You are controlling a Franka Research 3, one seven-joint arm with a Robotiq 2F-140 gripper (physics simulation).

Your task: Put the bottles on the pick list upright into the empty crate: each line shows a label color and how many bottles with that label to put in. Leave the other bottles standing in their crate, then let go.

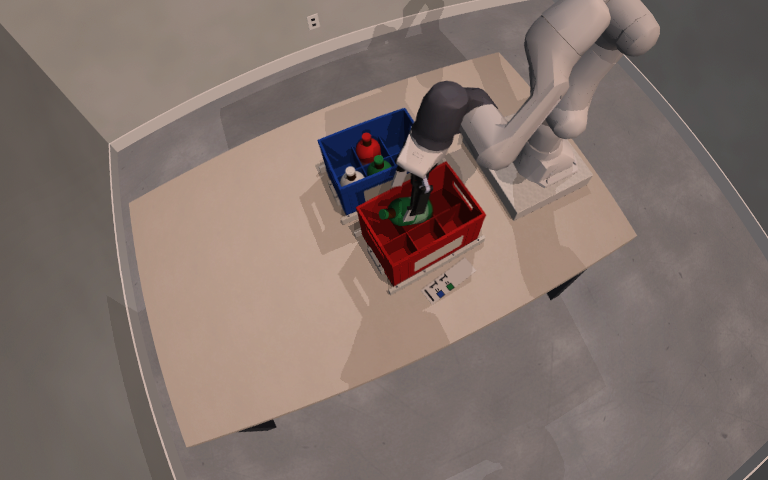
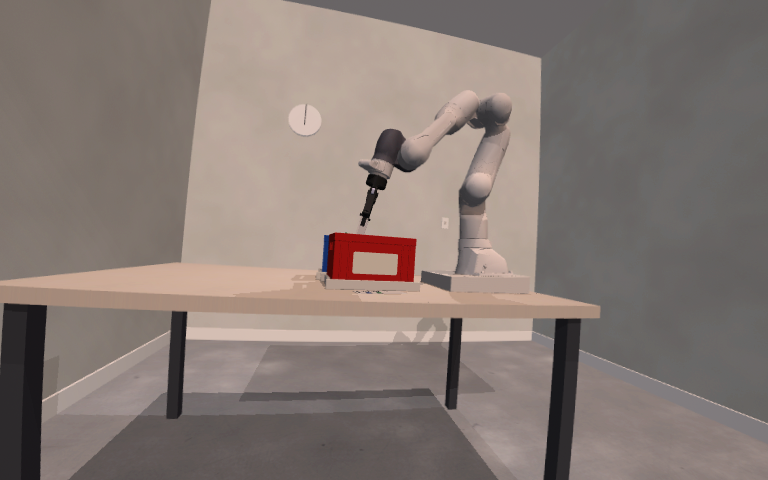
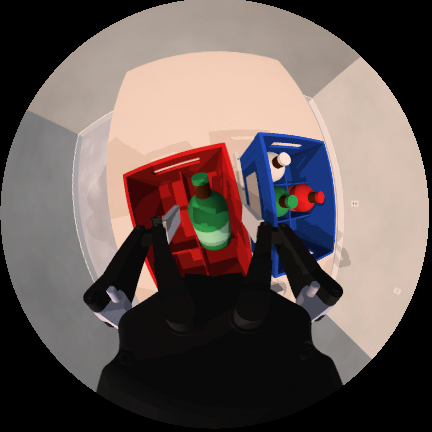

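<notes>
A green bottle (image 1: 399, 210) (image 3: 210, 212) with a pale label lies tilted on its side across the compartments of the red crate (image 1: 403, 270) (image 2: 342, 260) (image 3: 134, 197). Its green cap points away from the arm's base. My gripper (image 1: 415, 213) (image 2: 362, 229) (image 3: 210, 212) is open just above it, one finger on each side, holding nothing. In the blue crate (image 1: 346, 198) (image 2: 325, 254) (image 3: 312, 230), a white bottle (image 1: 352, 178) (image 3: 274, 172), a green bottle (image 1: 378, 166) (image 3: 281, 202) and a red bottle (image 1: 368, 150) (image 3: 301, 198) stand upright. The pick list (image 1: 456, 280) shows blue and green squares; its marks are too small to read surely.
The crates stand side by side on pale trays on the wooden table (image 1: 243, 271) (image 2: 169, 283) (image 3: 200, 95). Crate walls and dividers surround the lying bottle. The arm's base plate (image 1: 515, 198) (image 2: 489, 283) is close to the red crate's handle end.
</notes>
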